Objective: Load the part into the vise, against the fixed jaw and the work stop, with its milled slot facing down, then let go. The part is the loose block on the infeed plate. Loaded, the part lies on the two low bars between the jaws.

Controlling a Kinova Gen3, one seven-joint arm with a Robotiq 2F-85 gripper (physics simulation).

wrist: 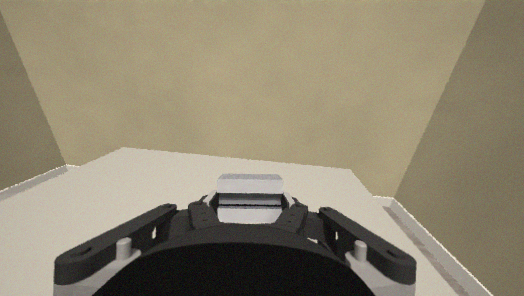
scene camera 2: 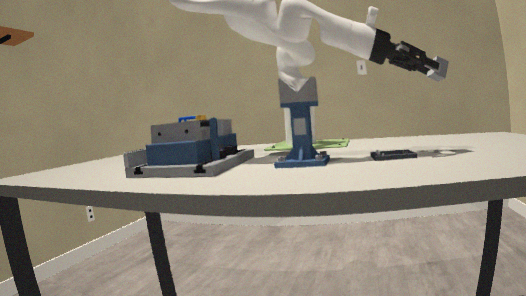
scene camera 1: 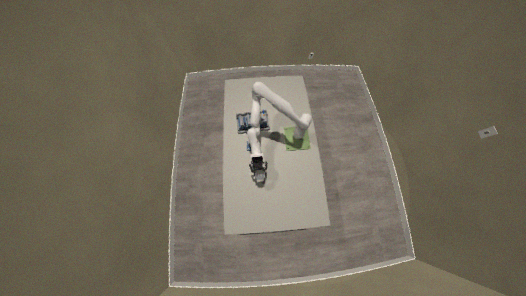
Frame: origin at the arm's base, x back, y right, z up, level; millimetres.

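Seen in the pictures: gripper, fingertip midpoint: (wrist: pixel 250 200) (scene camera 2: pixel 436 70) (scene camera 1: pixel 260 176); arm's base, origin of the base link: (scene camera 1: pixel 297 134).
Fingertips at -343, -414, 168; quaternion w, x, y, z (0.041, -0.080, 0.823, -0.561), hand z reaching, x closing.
Note:
Offsets run from my fingertips to a thing's top centre, as dx, dy, dz. "spot": to the spot under its first point.
The part, a light grey block {+1, -4, +28} (scene camera 1: pixel 259 176) (scene camera 2: pixel 439 69) (wrist: pixel 250 185), is between the fingers of my gripper (scene camera 1: pixel 258 172) (scene camera 2: pixel 434 66) (wrist: pixel 250 200), which is shut on it. They are high above the table, and the gripper points outward and slightly down. In the wrist view a dark groove crosses the block's side facing the palm. The dark infeed plate {-38, +121, -168} (scene camera 2: pixel 393 155) lies below and to the left of the gripper in scene camera 2, with no block on it. The vise {-85, +533, -77} (scene camera 1: pixel 243 122) (scene camera 2: pixel 178 153) stands far left there, with grey jaws on blue blocks. Its low bars cannot be made out clearly.
A blue stand (scene camera 1: pixel 248 146) (scene camera 2: pixel 302 132) with a grey upper block is between the vise and the infeed plate in scene camera 2. The green base plate (scene camera 1: pixel 290 145) (scene camera 2: pixel 332 143) carries the arm. A blue and yellow item {spot: -15, +574, -72} (scene camera 2: pixel 192 119) shows above the vise. The arm passes above the vise.

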